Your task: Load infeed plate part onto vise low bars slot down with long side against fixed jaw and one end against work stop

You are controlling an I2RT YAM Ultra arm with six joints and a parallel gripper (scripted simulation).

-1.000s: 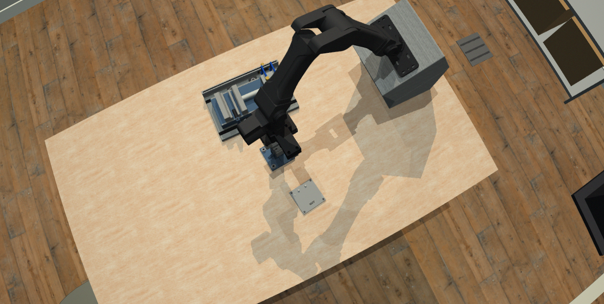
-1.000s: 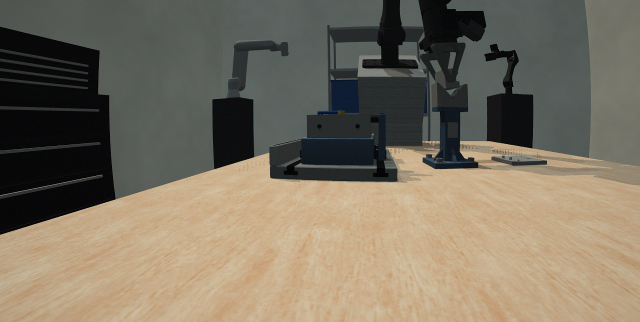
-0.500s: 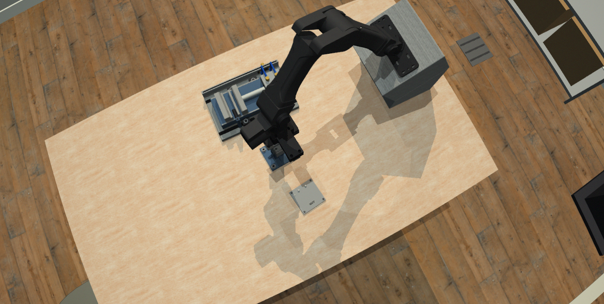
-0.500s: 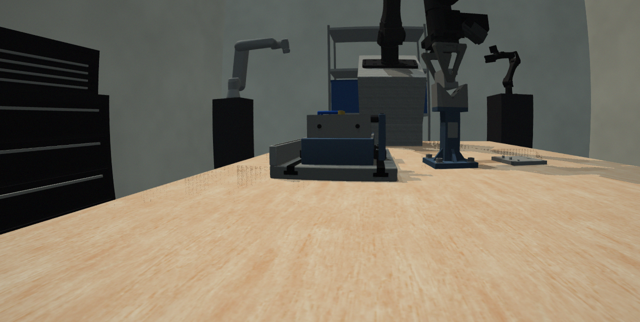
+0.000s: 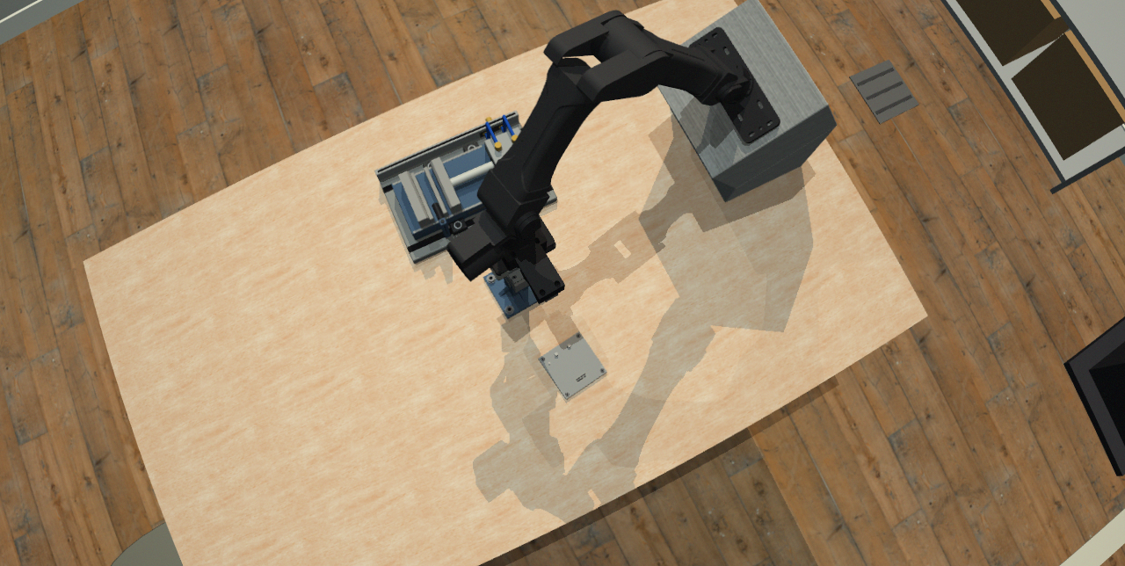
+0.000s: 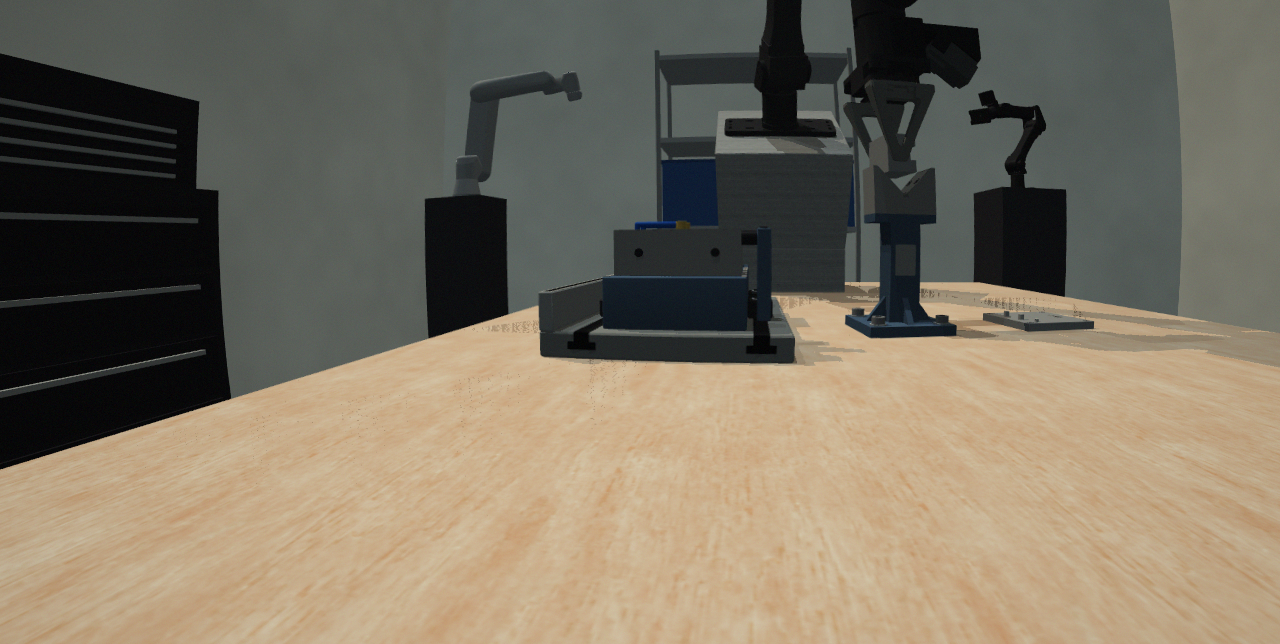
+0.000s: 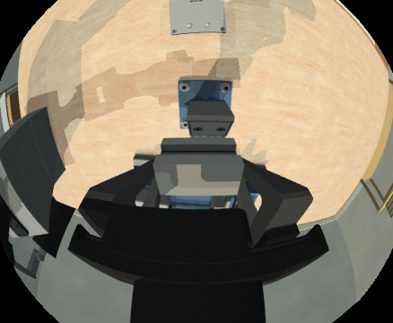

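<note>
Right now the part is 1 cm to the left of my hand. Round my hand: work stop rod (16 cm to the right, 9 cm ahead, 8 cm below); air cylinder (20 cm to the right, 10 cm below, 8 cm behind); vise (20 cm to the right, 13 cm below, 2 cm ahead).
</note>
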